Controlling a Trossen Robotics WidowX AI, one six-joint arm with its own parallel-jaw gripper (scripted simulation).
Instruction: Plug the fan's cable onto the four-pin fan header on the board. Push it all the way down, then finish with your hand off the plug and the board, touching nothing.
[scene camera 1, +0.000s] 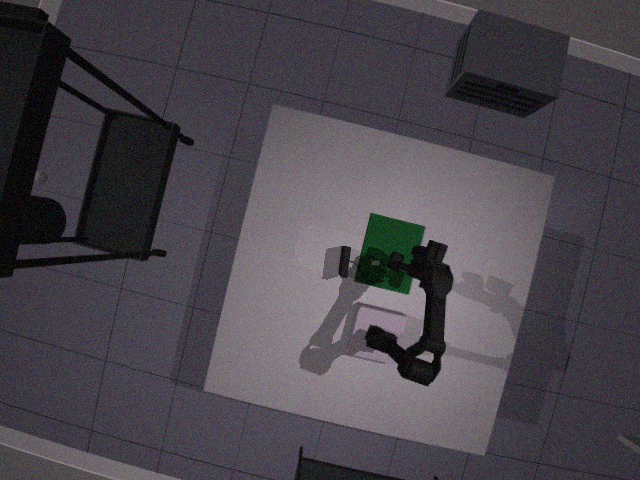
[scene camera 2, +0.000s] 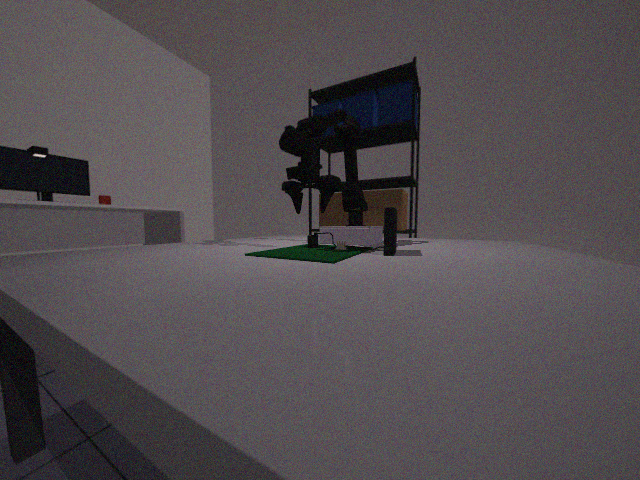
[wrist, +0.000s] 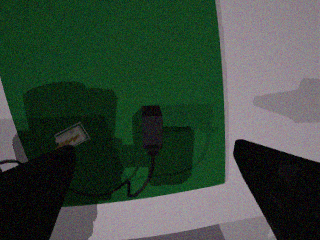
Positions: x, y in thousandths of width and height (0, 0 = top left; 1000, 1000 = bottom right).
Scene:
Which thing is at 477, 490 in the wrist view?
A dark plug.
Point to a green board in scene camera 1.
601, 491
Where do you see a green board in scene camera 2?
507, 528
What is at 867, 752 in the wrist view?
My gripper.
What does my gripper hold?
Nothing.

